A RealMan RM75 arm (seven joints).
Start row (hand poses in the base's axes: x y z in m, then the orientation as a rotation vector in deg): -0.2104 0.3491 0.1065 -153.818 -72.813 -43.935
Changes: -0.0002 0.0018 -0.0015 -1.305 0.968 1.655; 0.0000 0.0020 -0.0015 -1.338 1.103 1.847; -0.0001 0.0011 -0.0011 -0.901 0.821 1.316; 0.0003 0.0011 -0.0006 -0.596 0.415 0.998; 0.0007 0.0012 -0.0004 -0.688 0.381 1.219; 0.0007 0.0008 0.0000 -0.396 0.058 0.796; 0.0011 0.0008 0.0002 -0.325 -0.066 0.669; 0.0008 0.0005 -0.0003 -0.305 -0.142 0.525; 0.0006 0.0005 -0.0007 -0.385 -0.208 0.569; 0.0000 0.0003 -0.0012 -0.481 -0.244 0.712; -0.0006 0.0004 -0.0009 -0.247 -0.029 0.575; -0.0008 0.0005 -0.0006 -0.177 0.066 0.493; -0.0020 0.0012 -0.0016 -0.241 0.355 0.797; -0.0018 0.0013 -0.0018 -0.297 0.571 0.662; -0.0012 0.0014 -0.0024 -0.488 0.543 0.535
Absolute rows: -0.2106 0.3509 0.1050 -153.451 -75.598 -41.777; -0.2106 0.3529 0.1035 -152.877 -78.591 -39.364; -0.2107 0.3540 0.1024 -152.382 -80.659 -37.606; -0.2104 0.3551 0.1018 -151.927 -82.207 -36.607; -0.2097 0.3563 0.1014 -151.326 -84.092 -35.580; -0.2090 0.3571 0.1014 -150.896 -85.331 -35.206; -0.2079 0.3579 0.1016 -150.531 -86.395 -35.056; -0.2071 0.3584 0.1013 -150.285 -87.289 -35.034; -0.2065 0.3589 0.1006 -150.057 -88.311 -35.052; -0.2065 0.3592 0.0994 -149.761 -89.585 -35.051; -0.2071 0.3596 0.0985 -149.396 -90.465 -34.900; -0.2079 0.3601 0.0979 -149.045 -91.168 -34.665; -0.2099 0.3613 0.0963 -148.410 -92.198 -33.965; -0.2117 0.3626 0.0945 -147.909 -93.036 -32.936; -0.2129 0.3640 0.0921 -147.659 -93.859 -31.826
